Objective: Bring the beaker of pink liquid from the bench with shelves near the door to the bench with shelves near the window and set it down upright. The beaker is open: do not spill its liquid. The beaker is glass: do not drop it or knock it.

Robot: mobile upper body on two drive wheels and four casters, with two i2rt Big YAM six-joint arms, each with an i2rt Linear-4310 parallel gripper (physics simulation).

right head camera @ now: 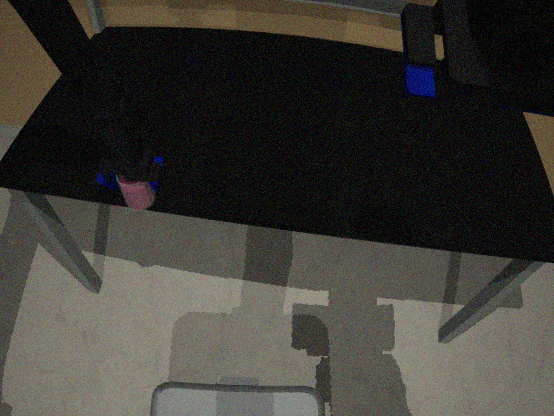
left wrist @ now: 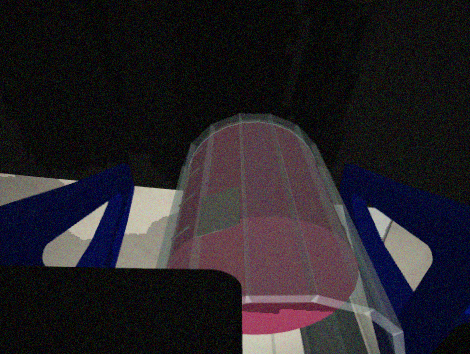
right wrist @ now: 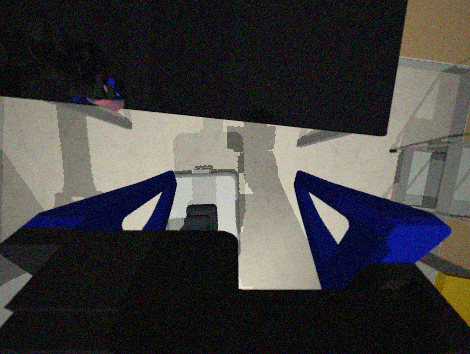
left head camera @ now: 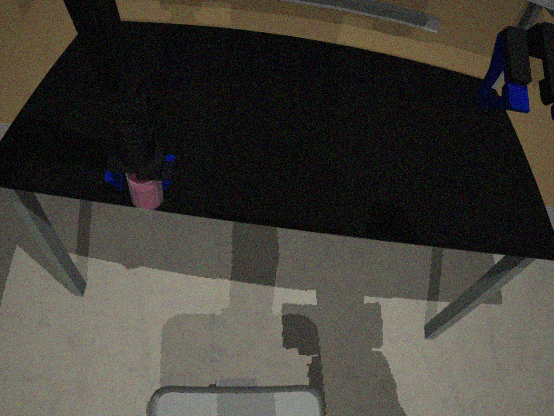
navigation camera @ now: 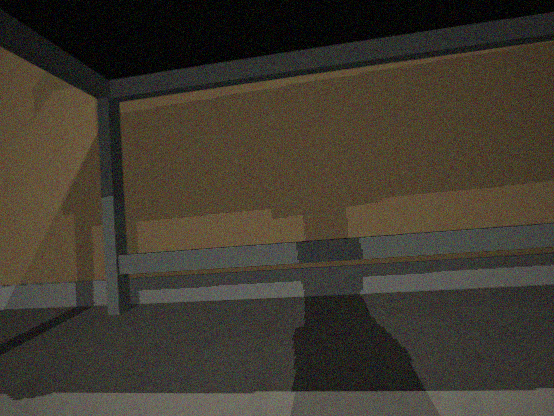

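Observation:
The glass beaker of pink liquid [left head camera: 146,195] [right head camera: 137,196] [left wrist: 260,180] [right wrist: 111,104] looks upright at the front edge of the black bench top [left head camera: 300,125] [right head camera: 300,125] [right wrist: 250,60], toward the left in both head views. My left gripper [left head camera: 141,181] [right head camera: 131,182] [left wrist: 236,175] is open, with one finger on each side of the beaker. In the left wrist view, a gap shows beside the left-hand finger; the right-hand finger is very near the glass. The contact under the beaker's base is too dark to tell. My right gripper [right wrist: 235,177] is open and empty, high at the right of the bench.
The bench's legs [left head camera: 52,245] [right head camera: 65,240] and its frame rail [navigation camera: 350,60] stand before a tan wall [navigation camera: 325,150]. A dark upright [left head camera: 92,17] rises at the bench's back left corner. My base's rim [left head camera: 237,389] [right head camera: 237,386] is below. A yellow object [right wrist: 455,295] shows at lower right.

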